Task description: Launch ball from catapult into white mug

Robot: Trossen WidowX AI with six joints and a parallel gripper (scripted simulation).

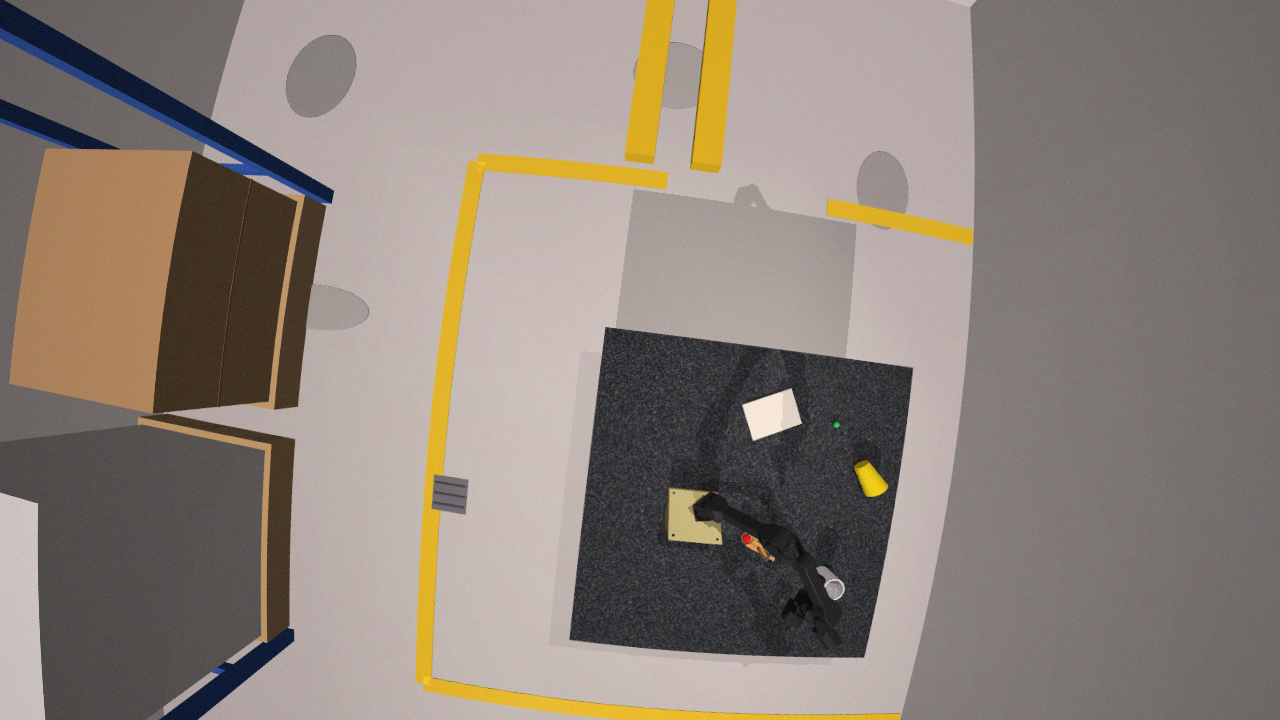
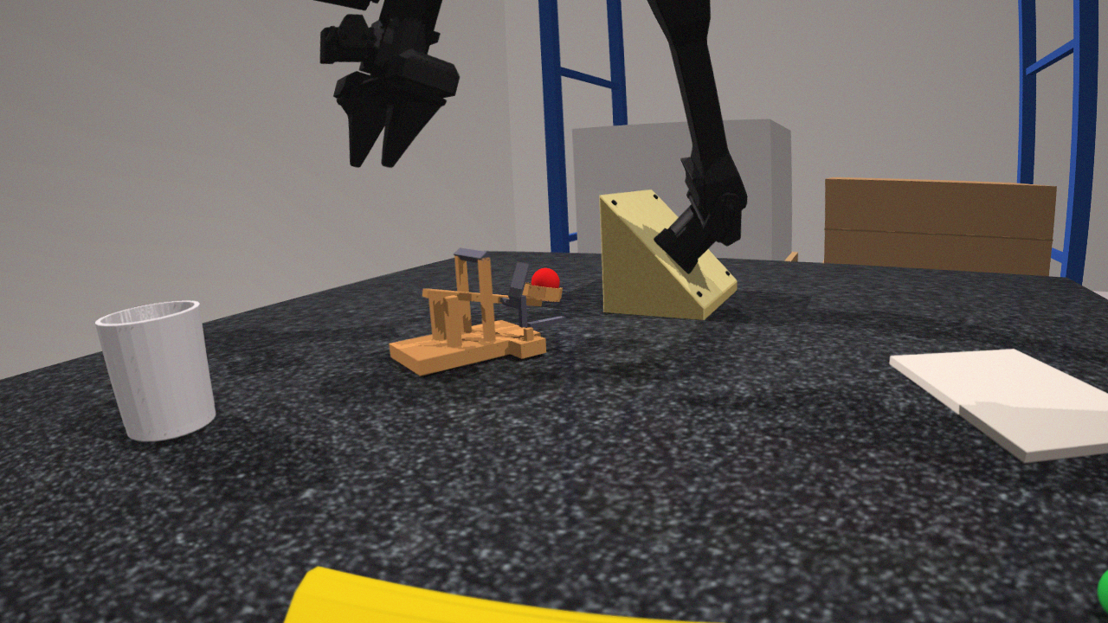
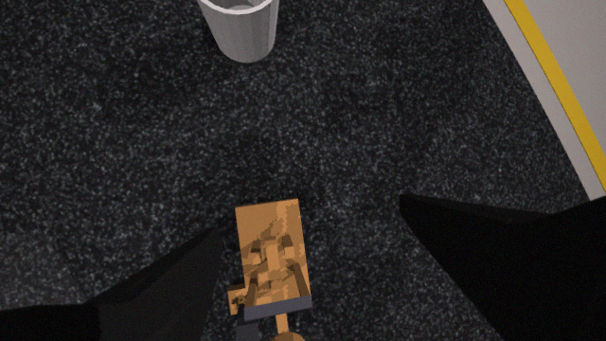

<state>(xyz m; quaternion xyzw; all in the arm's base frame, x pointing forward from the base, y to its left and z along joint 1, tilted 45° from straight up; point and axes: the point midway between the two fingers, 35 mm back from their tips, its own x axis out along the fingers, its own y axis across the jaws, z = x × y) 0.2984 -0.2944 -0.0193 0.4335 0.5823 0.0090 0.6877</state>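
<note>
Right now my gripper tip is 150 mm past the red ball, 140 mm above it and 120 mm to the right of it. The rest, counted from my gripper tip: white flat slab: 590 mm to the left, 200 mm below, 40 mm behind; then catapult: 150 mm below, 100 mm to the left, 80 mm behind; then white mug: 210 mm ahead, 170 mm below, 90 mm to the right.
</note>
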